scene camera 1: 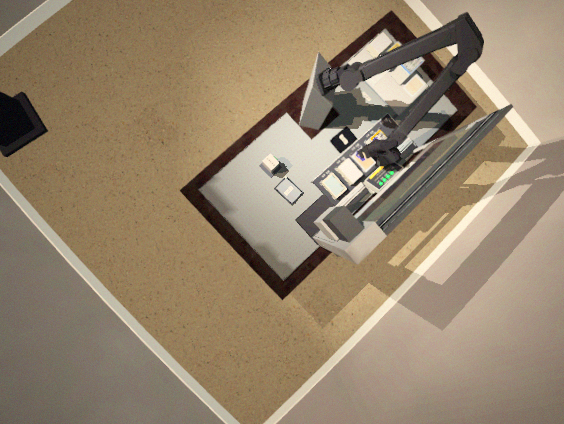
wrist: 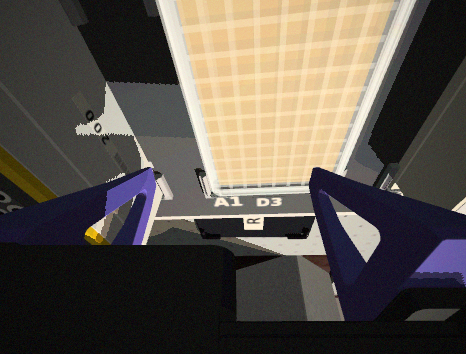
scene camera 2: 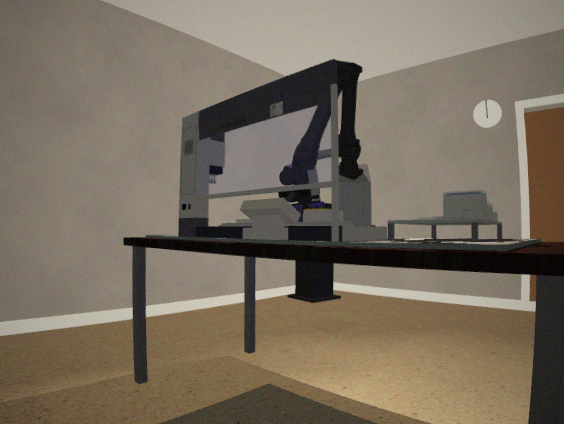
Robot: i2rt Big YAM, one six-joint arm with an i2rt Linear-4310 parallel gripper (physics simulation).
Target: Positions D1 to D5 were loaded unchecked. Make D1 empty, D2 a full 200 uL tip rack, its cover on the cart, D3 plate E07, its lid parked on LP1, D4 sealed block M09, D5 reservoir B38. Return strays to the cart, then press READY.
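Places are measured from the arm's base along level axes (x ahead, y left, z up), in centimetres.
Pixels of known places: gripper, fingertip midpoint: [scene camera 1: 362,151] [wrist: 232,176]; arm's base at its link origin: [scene camera 1: 324,82] [scene camera 2: 348,172].
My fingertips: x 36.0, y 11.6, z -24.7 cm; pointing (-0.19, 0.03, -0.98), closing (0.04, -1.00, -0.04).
Note:
For each thing: its top centre in the pictures, then the offset to it from my fingertips. "spot": a spot on its surface instead. Level surfaces: height alone.
- plate at its top centre: [wrist: 278,117] [scene camera 1: 364,158] dx +4.4, dy -1.9, dz +0.4 cm
- A1 D3 label at a spot on its surface: [wrist: 248,202] spot: dx -4.6, dy -1.4, dz -1.5 cm
- grey rack marked 200 at a spot on its surface: [wrist: 35,95] spot: dx +5.8, dy +6.6, dz +2.3 cm
- pale tray at its top centre: [scene camera 1: 334,185] dx +7.3, dy -26.4, dz +1.6 cm
- raised shelf at a spot on its surface: [scene camera 2: 415,221] spot: dx -7.8, dy +42.0, dz -0.1 cm
- pale box at its top centre: [scene camera 2: 464,193] [scene camera 1: 412,62] dx -26.7, dy +50.1, dz +9.6 cm
- black nest at its top centre: [wrist: 253,221] [scene camera 1: 344,139] dx -12.6, dy -2.8, dz -4.8 cm
- small white block at its top centre: [scene camera 1: 270,161] dx -22.7, dy -49.8, dz +4.3 cm
- framed pad at its top centre: [scene camera 1: 288,190] dx -4.9, dy -48.8, dz -4.4 cm
- mat at its surface level: dz -6.1 cm
My gripper [wrist: 232,176] [scene camera 1: 364,154] is open and empty over D3. In the wrist view its purple fingertips show near the plate's labelled end, the right one overlapping the plate's corner in the picture. The plate [wrist: 280,100] [scene camera 1: 367,163] is tan, gridded and white-rimmed, and sits behind the "A1 D3" label [wrist: 248,202]. A grey rack marked "200" [wrist: 35,95] stands left of it, partly out of view. In scene camera 1 a white block [scene camera 1: 349,171] and a pale tray [scene camera 1: 332,185] sit beyond D3. The plate's code is not readable.
The glass-fronted frame [scene camera 2: 267,109] stands close over the arm. A grey angled housing [scene camera 1: 316,100] stands beside the deck. A raised shelf [scene camera 2: 415,221] bears a pale box [scene camera 2: 465,206]. A black nest [scene camera 1: 344,139], small white block [scene camera 1: 270,162] and framed pad [scene camera 1: 289,190] are on the mat [scene camera 1: 240,185].

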